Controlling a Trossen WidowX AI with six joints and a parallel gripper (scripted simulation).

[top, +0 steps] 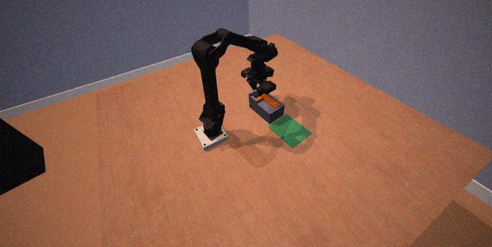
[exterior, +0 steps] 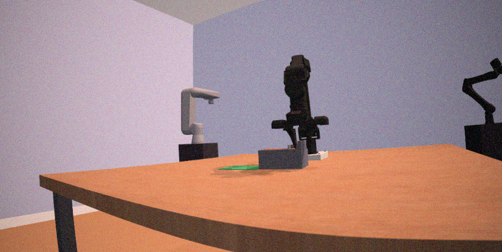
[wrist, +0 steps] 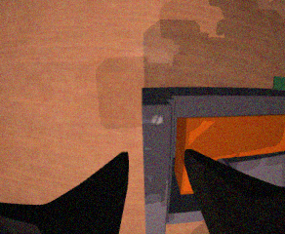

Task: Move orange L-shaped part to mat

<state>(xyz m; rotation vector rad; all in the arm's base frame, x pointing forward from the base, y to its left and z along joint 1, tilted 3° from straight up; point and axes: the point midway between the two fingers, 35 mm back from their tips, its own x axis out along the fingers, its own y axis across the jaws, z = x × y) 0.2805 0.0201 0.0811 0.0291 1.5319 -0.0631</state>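
The orange L-shaped part lies 60 mm to the right of my gripper tip, 10 mm below it and 10 mm behind it. The rest, counted from my gripper tip: green mat 220 mm to the right, 80 mm below, 20 mm behind.
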